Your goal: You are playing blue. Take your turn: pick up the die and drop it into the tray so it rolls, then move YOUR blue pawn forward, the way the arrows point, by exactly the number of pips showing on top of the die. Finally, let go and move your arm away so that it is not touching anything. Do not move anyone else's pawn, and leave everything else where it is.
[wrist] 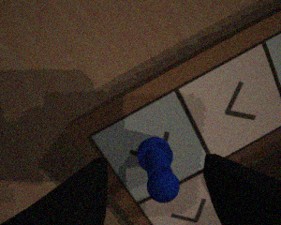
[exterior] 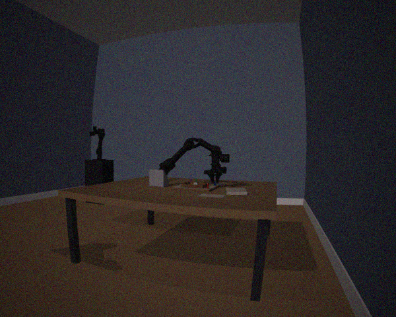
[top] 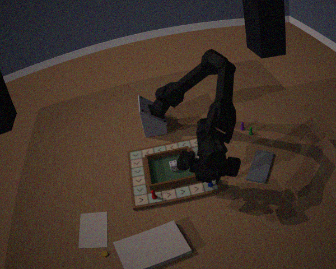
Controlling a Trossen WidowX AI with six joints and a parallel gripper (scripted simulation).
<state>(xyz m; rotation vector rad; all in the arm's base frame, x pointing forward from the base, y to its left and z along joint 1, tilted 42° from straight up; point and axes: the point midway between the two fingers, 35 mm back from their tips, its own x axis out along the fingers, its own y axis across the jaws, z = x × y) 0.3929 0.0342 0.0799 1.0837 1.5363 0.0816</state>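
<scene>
Now: gripper tip 13 cm past the white die and 9 cm to the left of it. Round my gripper tip: blue pawn (right at my gripper tip); then red pawn (2 cm behind, 18 cm to the right); then green tray (13 cm behind, 10 cm to the right, 2 cm below).
</scene>
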